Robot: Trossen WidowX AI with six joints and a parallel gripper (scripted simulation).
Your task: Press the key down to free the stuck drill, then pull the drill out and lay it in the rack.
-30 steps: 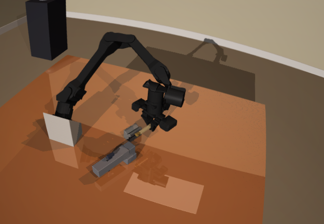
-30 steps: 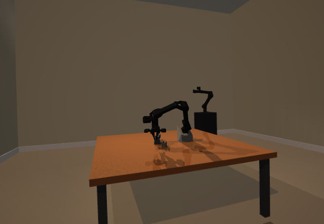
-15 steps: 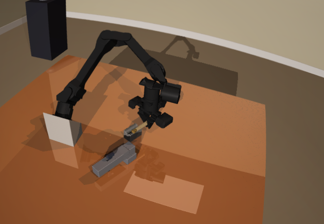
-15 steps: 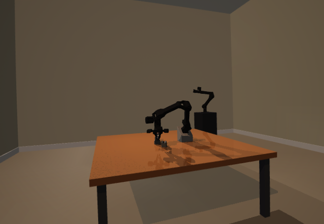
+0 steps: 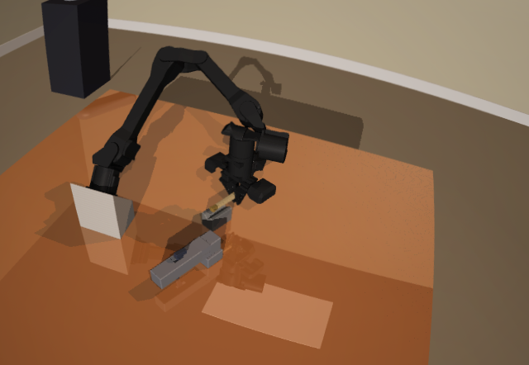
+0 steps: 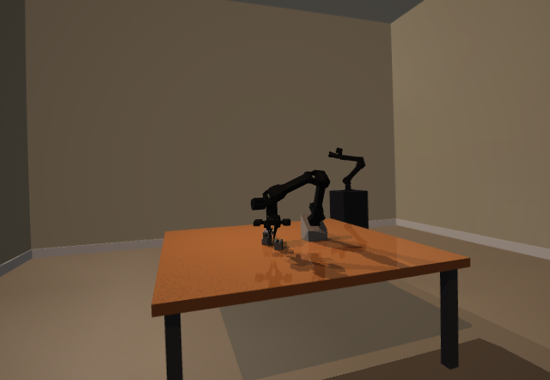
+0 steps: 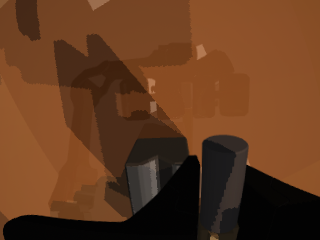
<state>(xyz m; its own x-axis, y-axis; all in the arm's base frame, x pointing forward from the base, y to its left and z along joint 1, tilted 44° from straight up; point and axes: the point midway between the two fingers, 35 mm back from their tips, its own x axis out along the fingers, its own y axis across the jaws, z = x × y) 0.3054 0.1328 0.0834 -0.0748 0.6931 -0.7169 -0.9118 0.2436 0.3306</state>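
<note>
Right now my gripper tip is 40 mm to the left of the drill, 30 mm below it and 20 mm past it. Also, from my gripper tip: grey housing: 210 mm to the right, 40 mm behind, 20 mm below; then rack: 40 mm below, 40 mm behind, 30 mm to the right; then dark key: 230 mm to the right, 50 mm behind.
</note>
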